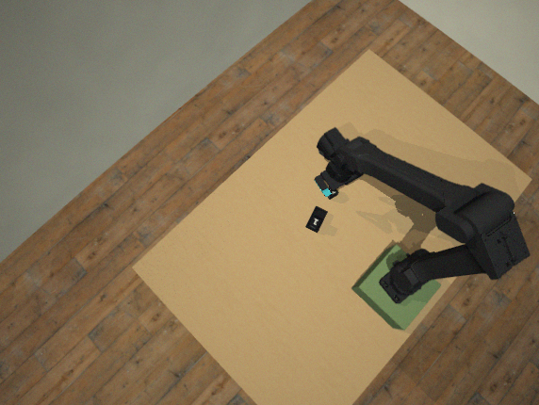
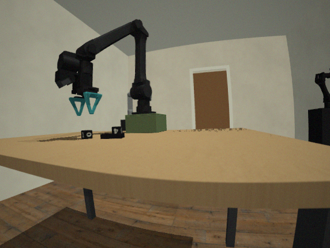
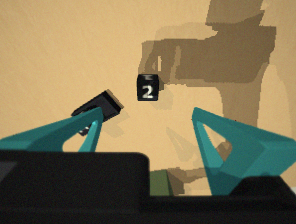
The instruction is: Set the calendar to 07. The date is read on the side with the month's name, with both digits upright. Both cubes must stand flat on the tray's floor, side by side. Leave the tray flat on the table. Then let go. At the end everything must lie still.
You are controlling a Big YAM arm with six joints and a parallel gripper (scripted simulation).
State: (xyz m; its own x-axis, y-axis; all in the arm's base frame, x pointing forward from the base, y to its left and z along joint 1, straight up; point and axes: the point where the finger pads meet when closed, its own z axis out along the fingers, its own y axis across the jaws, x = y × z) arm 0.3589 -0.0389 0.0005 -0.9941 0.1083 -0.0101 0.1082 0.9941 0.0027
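Right now my hand is 80 mm above the digit cube. From my hand the other things lie so: black calendar tray: 100 mm to the left, 90 mm below, 50 mm behind.
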